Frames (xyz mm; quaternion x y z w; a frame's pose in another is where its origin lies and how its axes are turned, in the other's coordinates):
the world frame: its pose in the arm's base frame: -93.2 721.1 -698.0 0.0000 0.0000 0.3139 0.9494
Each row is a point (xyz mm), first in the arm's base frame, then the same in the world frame.
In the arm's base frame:
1: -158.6 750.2 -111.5
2: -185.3 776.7 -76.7
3: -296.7 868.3 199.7
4: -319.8 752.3 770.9
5: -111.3 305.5 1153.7
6: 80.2 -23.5 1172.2
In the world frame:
1: -35.2 62.3 586.5
2: -40.8 99.5 621.3
3: -75.6 239.5 897.7
4: -163.3 160.1 1468.9
5: -262.3 -322.9 1851.7
6: -304.6 -701.2 1870.2

